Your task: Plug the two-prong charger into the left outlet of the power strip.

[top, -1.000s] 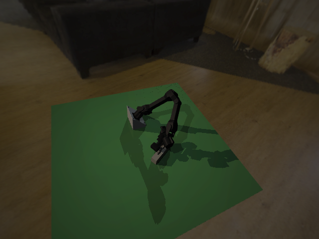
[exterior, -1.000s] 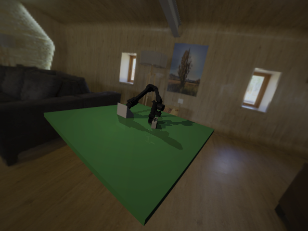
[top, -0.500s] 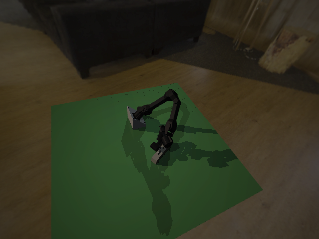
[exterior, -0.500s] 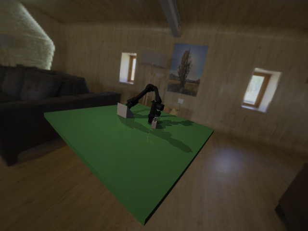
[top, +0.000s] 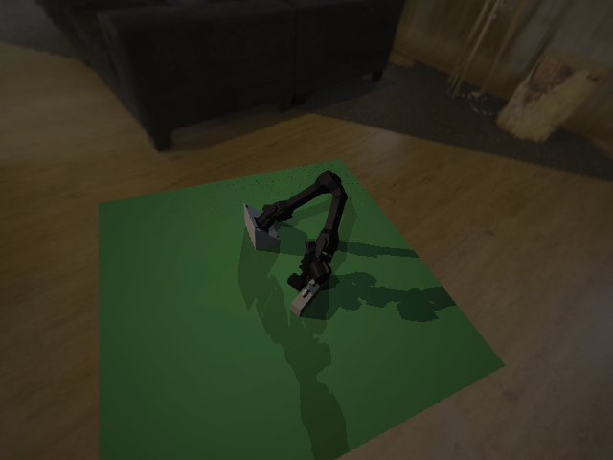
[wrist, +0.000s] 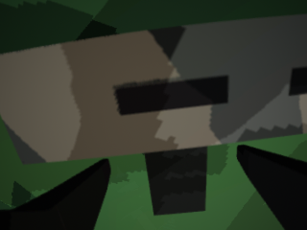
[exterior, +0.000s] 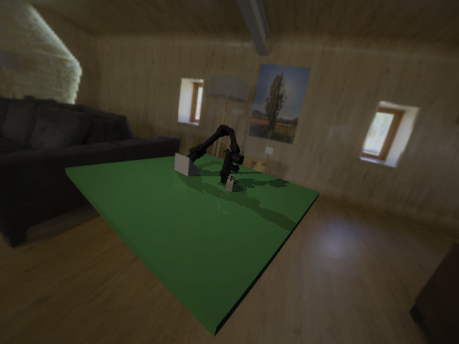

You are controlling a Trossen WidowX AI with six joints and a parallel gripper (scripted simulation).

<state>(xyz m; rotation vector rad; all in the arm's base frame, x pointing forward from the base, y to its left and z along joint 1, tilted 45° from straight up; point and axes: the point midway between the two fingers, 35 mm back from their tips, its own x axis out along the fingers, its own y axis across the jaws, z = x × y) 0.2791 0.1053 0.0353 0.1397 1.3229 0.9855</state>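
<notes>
My gripper tip is 2 cm short of the two-prong charger, 1 cm to the right of it and 1 cm below it.
</notes>
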